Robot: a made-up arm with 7 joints. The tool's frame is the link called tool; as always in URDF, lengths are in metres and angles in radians. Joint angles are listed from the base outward.
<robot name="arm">
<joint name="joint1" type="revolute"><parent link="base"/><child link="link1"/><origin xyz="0 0 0" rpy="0 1.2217 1.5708"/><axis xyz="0 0 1"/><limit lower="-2.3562" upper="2.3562"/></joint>
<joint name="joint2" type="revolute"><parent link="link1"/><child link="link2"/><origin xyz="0 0 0" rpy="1.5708 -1.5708 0"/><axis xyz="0 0 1"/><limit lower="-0.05" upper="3.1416"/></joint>
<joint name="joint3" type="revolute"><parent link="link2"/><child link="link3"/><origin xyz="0 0 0" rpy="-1.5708 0 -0.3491"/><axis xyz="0 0 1"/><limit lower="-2.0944" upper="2.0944"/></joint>
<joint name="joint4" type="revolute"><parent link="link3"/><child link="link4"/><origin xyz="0 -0.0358 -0.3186" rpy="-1.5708 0 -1.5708"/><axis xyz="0 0 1"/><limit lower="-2.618" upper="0.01"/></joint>
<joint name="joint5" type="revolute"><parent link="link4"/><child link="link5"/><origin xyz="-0.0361 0.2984 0" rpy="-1.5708 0 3.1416"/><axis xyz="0 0 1"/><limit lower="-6.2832" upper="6.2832"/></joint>
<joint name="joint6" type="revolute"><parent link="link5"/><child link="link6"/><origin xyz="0 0 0" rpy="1.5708 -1.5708 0"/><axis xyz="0 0 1"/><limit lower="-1.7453" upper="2.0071"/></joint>
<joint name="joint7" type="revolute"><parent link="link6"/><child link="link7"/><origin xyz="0 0 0" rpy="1.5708 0 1.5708"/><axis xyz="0 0 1"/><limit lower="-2.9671" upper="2.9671"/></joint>
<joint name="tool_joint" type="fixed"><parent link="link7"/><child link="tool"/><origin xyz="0 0 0" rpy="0 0 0"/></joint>
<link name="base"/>
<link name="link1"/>
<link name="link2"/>
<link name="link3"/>
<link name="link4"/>
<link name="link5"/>
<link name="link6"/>
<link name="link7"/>
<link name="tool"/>
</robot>
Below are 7 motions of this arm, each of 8 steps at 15 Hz.
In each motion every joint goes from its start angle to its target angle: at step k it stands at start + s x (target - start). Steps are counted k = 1, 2, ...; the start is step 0. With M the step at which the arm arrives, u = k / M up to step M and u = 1 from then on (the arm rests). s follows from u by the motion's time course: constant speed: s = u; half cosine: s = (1 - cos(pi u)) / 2; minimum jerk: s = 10 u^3 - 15 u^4 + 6 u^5.
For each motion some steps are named. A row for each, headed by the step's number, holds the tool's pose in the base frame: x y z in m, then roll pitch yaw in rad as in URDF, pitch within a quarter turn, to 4 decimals.
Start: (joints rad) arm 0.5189 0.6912 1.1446 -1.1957 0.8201 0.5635 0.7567
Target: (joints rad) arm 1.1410 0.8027 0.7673 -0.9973 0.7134 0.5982 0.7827
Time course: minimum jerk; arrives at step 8
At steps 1, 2, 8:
1: -0.0649 0.5104 -0.1973 -0.9531 -0.6374 2.3906
2: -0.0793 0.5100 -0.1999 -0.8604 -0.6825 2.3404
8: -0.2636 0.4804 -0.1786 0.3968 -0.8050 1.5772

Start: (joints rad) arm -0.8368 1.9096 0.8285 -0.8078 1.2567 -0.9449 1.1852
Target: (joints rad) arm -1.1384 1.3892 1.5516 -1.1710 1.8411 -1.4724 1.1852
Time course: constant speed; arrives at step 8
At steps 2, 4, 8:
2: -0.0242 0.4598 0.3642 1.8779 0.7998 1.5462
4: -0.0295 0.4790 0.3208 1.3292 0.6942 0.9629
8: -0.0148 0.5159 0.2017 0.6525 0.1244 0.3046

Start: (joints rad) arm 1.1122 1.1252 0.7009 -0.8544 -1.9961 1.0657 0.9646
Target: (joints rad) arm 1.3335 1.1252 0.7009 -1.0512 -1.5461 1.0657 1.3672
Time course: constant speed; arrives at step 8
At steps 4, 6, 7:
4: -0.1726 0.5477 -0.0906 2.4930 0.6942 0.0331
6: -0.1735 0.5423 -0.0857 2.3955 0.5633 -0.0783
7: -0.1738 0.5395 -0.0834 2.3566 0.4943 -0.1239

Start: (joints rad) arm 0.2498 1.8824 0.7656 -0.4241 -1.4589 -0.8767 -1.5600
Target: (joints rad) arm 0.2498 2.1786 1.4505 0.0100 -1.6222 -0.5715 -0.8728
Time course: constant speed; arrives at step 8
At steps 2, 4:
2: 0.0783 0.5456 0.2852 -1.4179 0.6928 2.5068
4: 0.0572 0.5330 0.3138 -1.6494 0.9787 2.3880

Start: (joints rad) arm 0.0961 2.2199 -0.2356 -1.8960 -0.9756 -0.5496 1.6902
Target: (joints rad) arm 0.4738 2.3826 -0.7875 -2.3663 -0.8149 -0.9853 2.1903
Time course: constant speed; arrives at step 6
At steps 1, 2, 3, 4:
1: 0.2996 0.2648 0.0200 0.2857 -0.1141 -1.4293
2: 0.2719 0.2668 -0.0200 0.0248 -0.0995 -1.2815
3: 0.2382 0.2673 -0.0533 -0.2251 -0.0359 -1.1353
4: 0.2001 0.2658 -0.0792 -0.4575 0.0716 -1.0052

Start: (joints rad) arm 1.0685 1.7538 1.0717 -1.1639 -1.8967 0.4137 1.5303
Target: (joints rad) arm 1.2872 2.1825 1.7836 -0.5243 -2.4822 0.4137 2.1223
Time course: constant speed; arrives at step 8
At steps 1, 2, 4, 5, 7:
1: 0.2317 0.4876 0.1694 2.2398 0.5768 -0.8886
2: 0.2386 0.4847 0.1984 2.2993 0.5649 -0.8652
4: 0.2515 0.4766 0.2459 2.3884 0.5171 -0.8432
5: 0.2578 0.4725 0.2637 2.4170 0.4825 -0.8447
7: 0.2712 0.4659 0.2866 2.4423 0.3951 -0.8699

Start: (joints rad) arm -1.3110 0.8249 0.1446 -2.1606 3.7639 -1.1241 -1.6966
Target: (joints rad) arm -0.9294 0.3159 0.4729 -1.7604 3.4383 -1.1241 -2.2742
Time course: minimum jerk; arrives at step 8
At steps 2, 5, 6, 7, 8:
2: 0.2371 0.0379 0.2749 -2.3029 -0.5984 1.5836
5: 0.3723 0.0955 0.1800 -1.8917 -0.5194 1.6336
6: 0.4044 0.1081 0.1347 -1.7364 -0.5239 1.6136
7: 0.4189 0.1135 0.1087 -1.6511 -0.5282 1.5948
8: 0.4213 0.1143 0.1037 -1.6350 -0.5290 1.5906

